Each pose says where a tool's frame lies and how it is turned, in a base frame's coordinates. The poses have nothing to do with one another.
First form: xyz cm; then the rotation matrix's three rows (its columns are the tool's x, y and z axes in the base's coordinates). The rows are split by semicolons.
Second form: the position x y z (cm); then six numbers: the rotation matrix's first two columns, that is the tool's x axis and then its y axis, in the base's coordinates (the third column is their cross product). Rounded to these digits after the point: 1 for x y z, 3 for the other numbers. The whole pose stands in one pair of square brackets.
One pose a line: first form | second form
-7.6, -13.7, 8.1; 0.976, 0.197, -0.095; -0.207, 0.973, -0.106; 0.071, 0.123, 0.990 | [-7.6, -13.7, 8.1, 0.976, -0.207, 0.071, 0.197, 0.973, 0.123]
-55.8, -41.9, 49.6; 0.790, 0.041, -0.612; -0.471, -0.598, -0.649; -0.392, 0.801, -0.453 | [-55.8, -41.9, 49.6, 0.790, -0.471, -0.392, 0.041, -0.598, 0.801]
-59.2, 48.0, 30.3; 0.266, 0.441, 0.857; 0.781, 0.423, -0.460; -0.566, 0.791, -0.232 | [-59.2, 48.0, 30.3, 0.266, 0.781, -0.566, 0.441, 0.423, 0.791]
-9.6, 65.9, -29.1; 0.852, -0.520, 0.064; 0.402, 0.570, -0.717; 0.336, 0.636, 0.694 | [-9.6, 65.9, -29.1, 0.852, 0.402, 0.336, -0.520, 0.570, 0.636]
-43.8, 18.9, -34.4; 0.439, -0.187, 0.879; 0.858, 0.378, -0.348; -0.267, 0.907, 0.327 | [-43.8, 18.9, -34.4, 0.439, 0.858, -0.267, -0.187, 0.378, 0.907]
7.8, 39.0, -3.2; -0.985, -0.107, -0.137; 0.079, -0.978, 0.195; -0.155, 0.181, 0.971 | [7.8, 39.0, -3.2, -0.985, 0.079, -0.155, -0.107, -0.978, 0.181]
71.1, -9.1, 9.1; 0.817, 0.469, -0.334; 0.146, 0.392, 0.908; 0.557, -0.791, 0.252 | [71.1, -9.1, 9.1, 0.817, 0.146, 0.557, 0.469, 0.392, -0.791]
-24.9, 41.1, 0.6; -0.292, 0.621, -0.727; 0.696, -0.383, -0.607; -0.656, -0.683, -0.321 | [-24.9, 41.1, 0.6, -0.292, 0.696, -0.656, 0.621, -0.383, -0.683]
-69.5, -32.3, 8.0; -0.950, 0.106, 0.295; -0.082, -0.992, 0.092; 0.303, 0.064, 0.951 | [-69.5, -32.3, 8.0, -0.950, -0.082, 0.303, 0.106, -0.992, 0.064]
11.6, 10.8, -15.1; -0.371, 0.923, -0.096; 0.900, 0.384, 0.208; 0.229, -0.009, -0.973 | [11.6, 10.8, -15.1, -0.371, 0.900, 0.229, 0.923, 0.384, -0.009]
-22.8, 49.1, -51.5; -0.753, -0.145, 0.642; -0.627, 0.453, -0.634; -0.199, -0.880, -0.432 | [-22.8, 49.1, -51.5, -0.753, -0.627, -0.199, -0.145, 0.453, -0.880]
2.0, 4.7, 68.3; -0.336, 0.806, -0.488; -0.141, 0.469, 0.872; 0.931, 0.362, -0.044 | [2.0, 4.7, 68.3, -0.336, -0.141, 0.931, 0.806, 0.469, 0.362]
